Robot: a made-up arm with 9 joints. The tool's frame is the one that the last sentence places.
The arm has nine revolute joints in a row. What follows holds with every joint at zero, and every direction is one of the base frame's. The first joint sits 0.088 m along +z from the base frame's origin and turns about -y. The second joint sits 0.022 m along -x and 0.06 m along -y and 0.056 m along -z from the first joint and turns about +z. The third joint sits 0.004 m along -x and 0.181 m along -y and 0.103 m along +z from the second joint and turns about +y. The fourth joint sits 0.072 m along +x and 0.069 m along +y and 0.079 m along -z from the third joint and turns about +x. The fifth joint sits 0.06 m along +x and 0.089 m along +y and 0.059 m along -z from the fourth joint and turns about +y. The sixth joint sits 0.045 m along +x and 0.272 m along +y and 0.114 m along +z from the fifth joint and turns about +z. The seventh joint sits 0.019 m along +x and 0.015 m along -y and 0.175 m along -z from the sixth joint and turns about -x. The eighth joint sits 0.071 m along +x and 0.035 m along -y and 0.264 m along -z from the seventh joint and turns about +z. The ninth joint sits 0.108 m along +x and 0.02 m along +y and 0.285 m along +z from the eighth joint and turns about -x. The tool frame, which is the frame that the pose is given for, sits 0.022 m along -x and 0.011 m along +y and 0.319 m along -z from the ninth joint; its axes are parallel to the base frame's.
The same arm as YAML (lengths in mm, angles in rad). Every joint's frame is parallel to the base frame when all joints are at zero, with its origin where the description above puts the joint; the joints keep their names.
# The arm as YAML. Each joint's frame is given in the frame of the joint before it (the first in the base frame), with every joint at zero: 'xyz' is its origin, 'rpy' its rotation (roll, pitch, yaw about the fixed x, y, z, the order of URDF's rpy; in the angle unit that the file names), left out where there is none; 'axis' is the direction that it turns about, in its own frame. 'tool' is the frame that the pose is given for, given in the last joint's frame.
units:
  length: mm
  angle: rad
joints:
  - name: joint 1
    type: revolute
    origin:
      xyz: [0.0, 0.0, 88.0]
    axis: [0.0, -1.0, 0.0]
  - name: joint 2
    type: revolute
    origin:
      xyz: [-22.0, -60.0, -56.0]
    axis: [0.0, 0.0, 1.0]
  - name: joint 3
    type: revolute
    origin:
      xyz: [-4.0, -181.0, 103.0]
    axis: [0.0, 1.0, 0.0]
  - name: joint 4
    type: revolute
    origin:
      xyz: [72.0, 69.0, -79.0]
    axis: [1.0, 0.0, 0.0]
  - name: joint 5
    type: revolute
    origin:
      xyz: [60.0, 89.0, -59.0]
    axis: [0.0, 1.0, 0.0]
  - name: joint 6
    type: revolute
    origin:
      xyz: [45.0, 272.0, 114.0]
    axis: [0.0, 0.0, 1.0]
  - name: joint 7
    type: revolute
    origin:
      xyz: [19.0, -15.0, -175.0]
    axis: [-1.0, 0.0, 0.0]
  - name: joint 8
    type: revolute
    origin:
      xyz: [71.0, -35.0, -264.0]
    axis: [0.0, 0.0, 1.0]
  - name: joint 9
    type: revolute
    origin:
      xyz: [108.0, 20.0, 285.0]
    axis: [-1.0, 0.0, 0.0]
tool:
  origin:
    xyz: [-22.0, 11.0, -319.0]

